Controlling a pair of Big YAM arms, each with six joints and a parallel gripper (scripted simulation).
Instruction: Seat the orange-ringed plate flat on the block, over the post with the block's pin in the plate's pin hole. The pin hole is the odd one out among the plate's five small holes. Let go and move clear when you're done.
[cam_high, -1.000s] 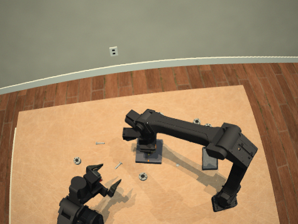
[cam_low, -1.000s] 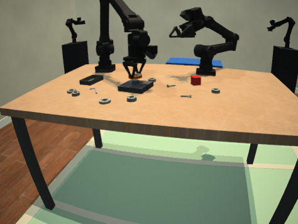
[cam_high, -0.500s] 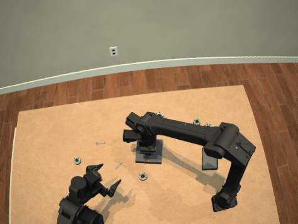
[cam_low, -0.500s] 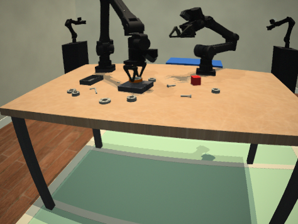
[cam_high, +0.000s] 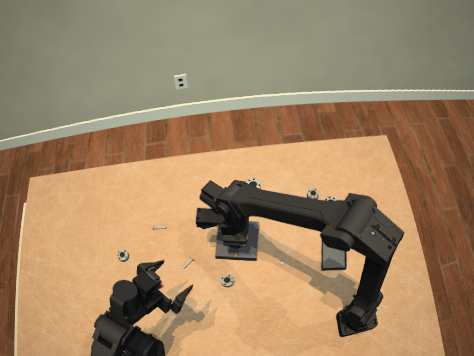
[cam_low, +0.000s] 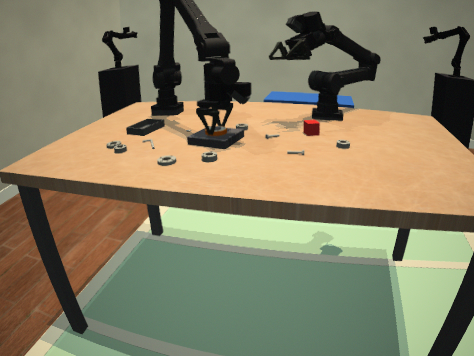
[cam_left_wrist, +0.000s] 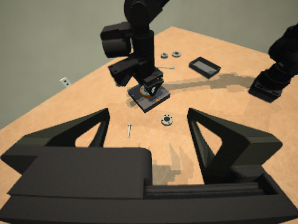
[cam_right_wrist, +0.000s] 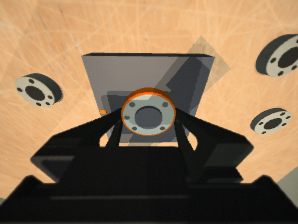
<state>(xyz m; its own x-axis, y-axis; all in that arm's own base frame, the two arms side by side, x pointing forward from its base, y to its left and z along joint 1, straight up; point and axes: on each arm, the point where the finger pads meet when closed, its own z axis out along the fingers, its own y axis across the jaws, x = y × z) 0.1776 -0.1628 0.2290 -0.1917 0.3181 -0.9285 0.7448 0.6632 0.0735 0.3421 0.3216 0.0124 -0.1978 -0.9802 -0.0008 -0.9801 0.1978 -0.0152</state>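
My right hand is 3 cm past the dark grey block, 1 cm to the right of it and 1 cm above it. Round my right hand: red cube: 28 cm to the left, 11 cm behind, 2 cm below; dark tray: 29 cm to the right, 10 cm behind, 3 cm below; l-shaped key: 21 cm to the right, 4 cm ahead, 3 cm below.
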